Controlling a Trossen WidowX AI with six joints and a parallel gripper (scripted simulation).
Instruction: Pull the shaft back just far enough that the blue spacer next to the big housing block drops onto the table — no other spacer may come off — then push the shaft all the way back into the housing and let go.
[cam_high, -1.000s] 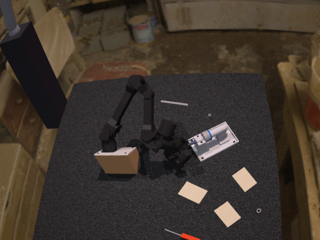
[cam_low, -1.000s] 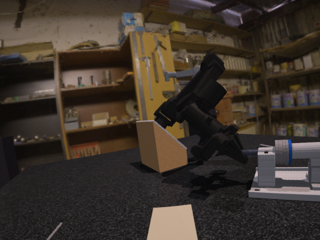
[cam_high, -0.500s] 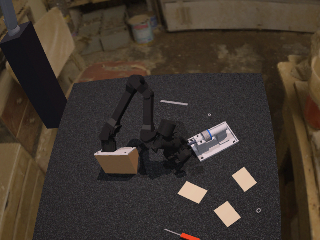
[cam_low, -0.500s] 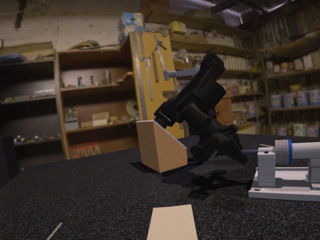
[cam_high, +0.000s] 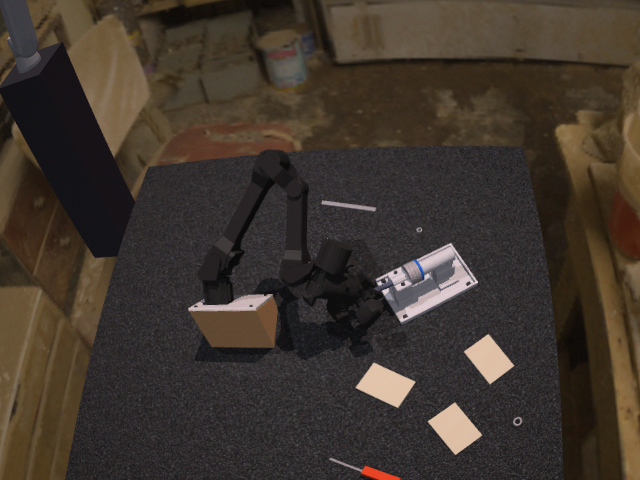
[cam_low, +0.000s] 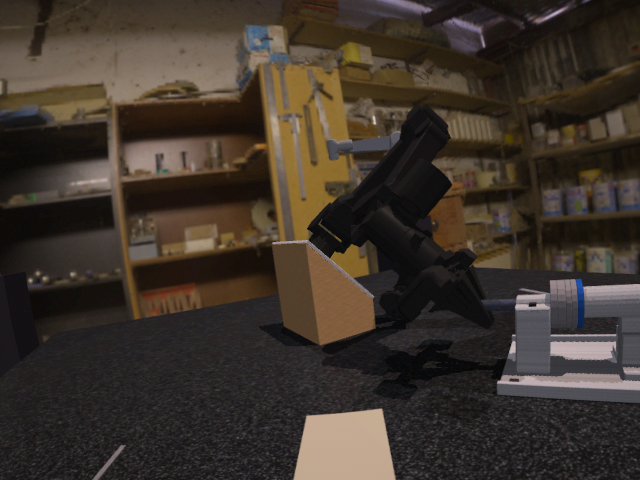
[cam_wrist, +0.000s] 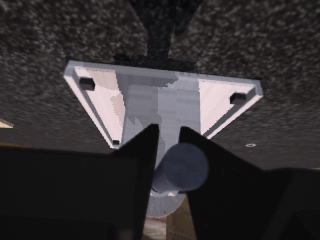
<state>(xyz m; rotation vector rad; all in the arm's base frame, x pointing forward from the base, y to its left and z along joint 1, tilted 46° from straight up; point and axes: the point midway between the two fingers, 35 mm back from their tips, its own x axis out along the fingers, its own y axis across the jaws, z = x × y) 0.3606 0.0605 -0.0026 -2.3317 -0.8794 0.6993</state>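
Right now the blue-grey shaft is 4 cm ahead of my gripper tip, 2 cm to the left of it and 2 cm above it. The rest, counted from my gripper tip: blue spacer 10 cm ahead, 5 cm to the left, 2 cm above.
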